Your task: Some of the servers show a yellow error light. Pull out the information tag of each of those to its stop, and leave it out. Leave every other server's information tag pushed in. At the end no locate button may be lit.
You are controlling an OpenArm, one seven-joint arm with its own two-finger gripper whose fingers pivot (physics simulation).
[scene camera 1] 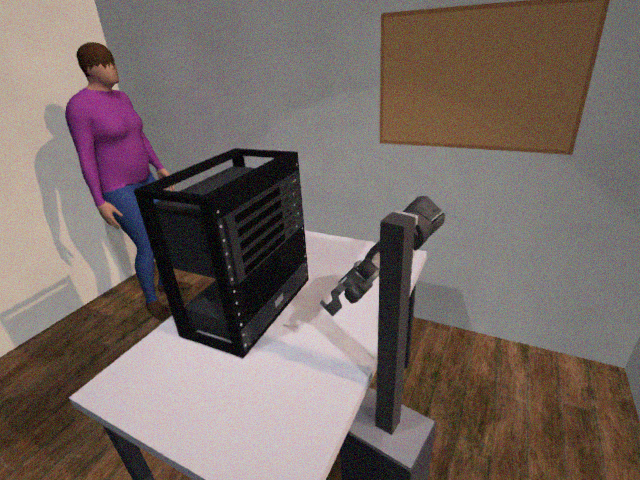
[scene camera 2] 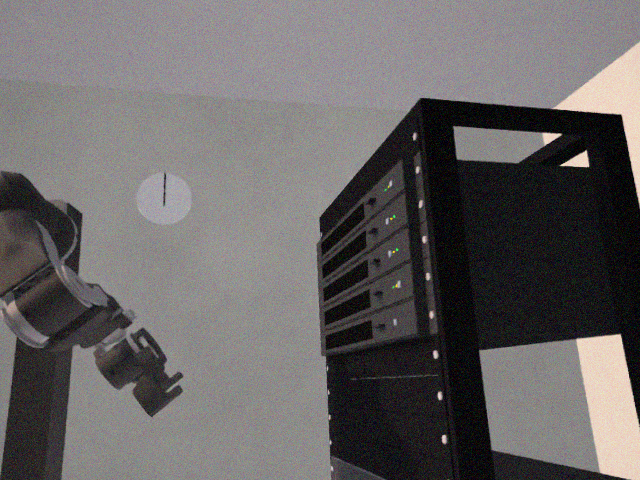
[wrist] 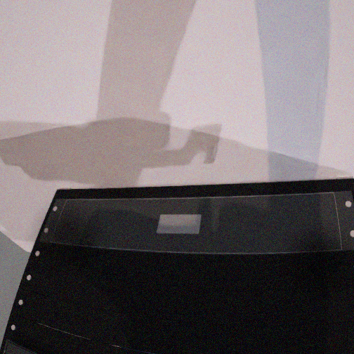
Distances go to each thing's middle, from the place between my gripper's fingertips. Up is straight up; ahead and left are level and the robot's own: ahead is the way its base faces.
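My gripper's sitting 50 mm below the black server rack (scene camera 2: 489, 254), and it's 20 mm to the left of the rack and 450 mm short of it.
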